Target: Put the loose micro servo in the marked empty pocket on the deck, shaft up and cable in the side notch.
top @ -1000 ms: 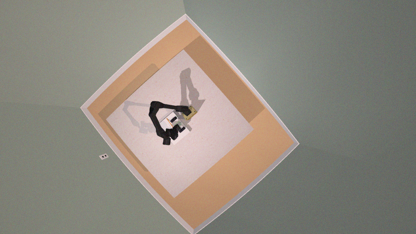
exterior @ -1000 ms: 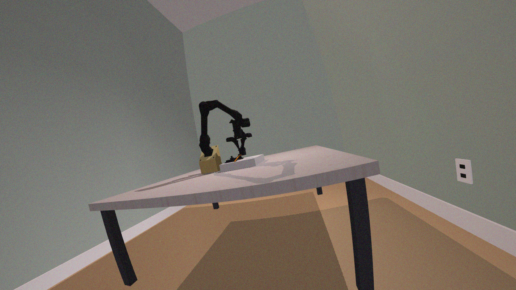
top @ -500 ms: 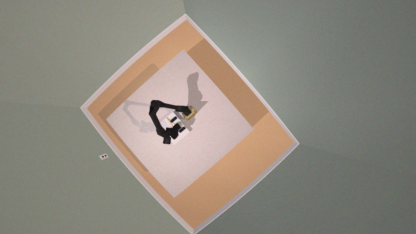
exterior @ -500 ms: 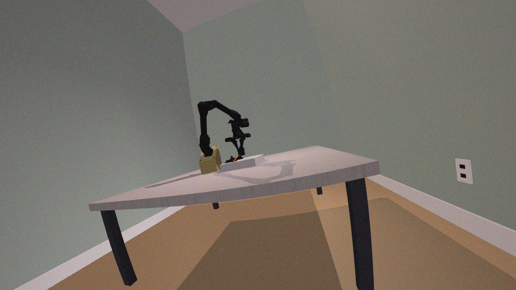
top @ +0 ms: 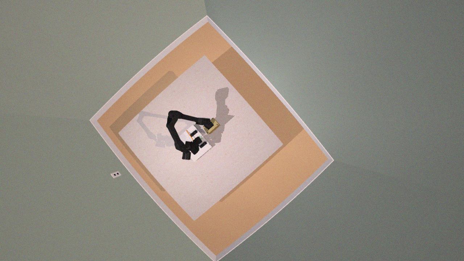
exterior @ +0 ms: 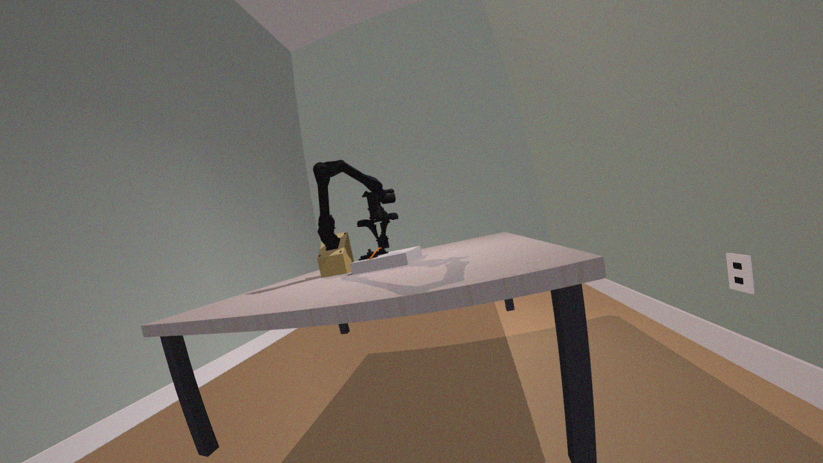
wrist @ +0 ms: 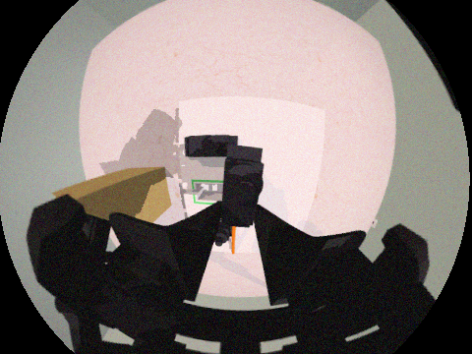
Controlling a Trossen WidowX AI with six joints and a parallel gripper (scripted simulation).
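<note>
My gripper tip is 70 mm short of the white deck, 20 mm to the left of it and 100 mm above it.
</note>
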